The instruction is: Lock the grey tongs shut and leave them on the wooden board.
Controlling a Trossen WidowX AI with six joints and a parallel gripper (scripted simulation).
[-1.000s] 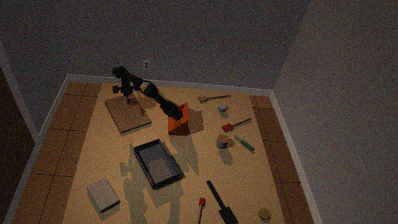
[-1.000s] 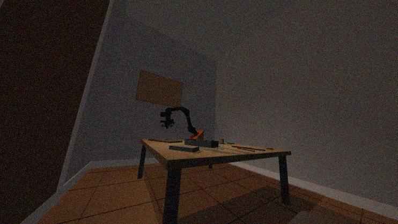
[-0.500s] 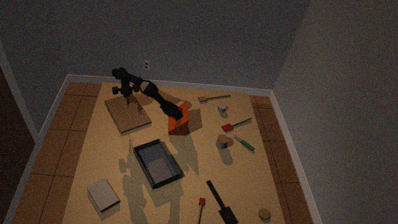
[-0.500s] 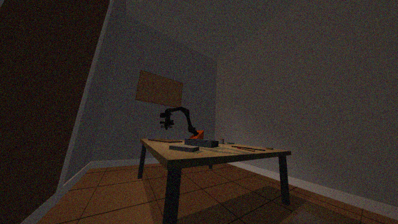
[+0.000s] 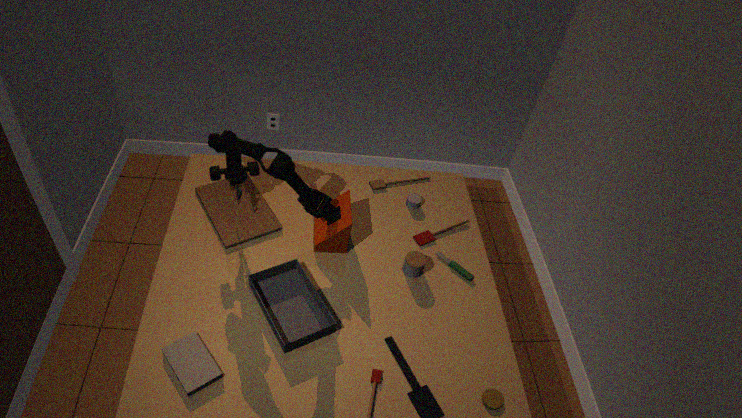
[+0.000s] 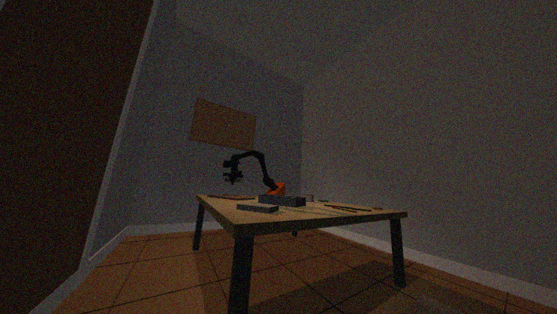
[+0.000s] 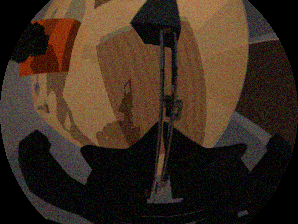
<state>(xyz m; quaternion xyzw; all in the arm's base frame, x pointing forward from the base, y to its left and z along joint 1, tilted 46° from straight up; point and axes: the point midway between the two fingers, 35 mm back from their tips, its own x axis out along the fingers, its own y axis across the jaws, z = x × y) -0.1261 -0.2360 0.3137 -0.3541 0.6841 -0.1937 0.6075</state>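
Now: the wooden board 10 mm ahead of my gripper tip and 110 mm below it. Also, from my gripper tip: white block (700 mm ahead, 80 mm to the right, 110 mm below); dark roasting tin (480 mm ahead, 230 mm to the left, 90 mm below); red spatula (100 mm ahead, 840 mm to the left, 110 mm below).
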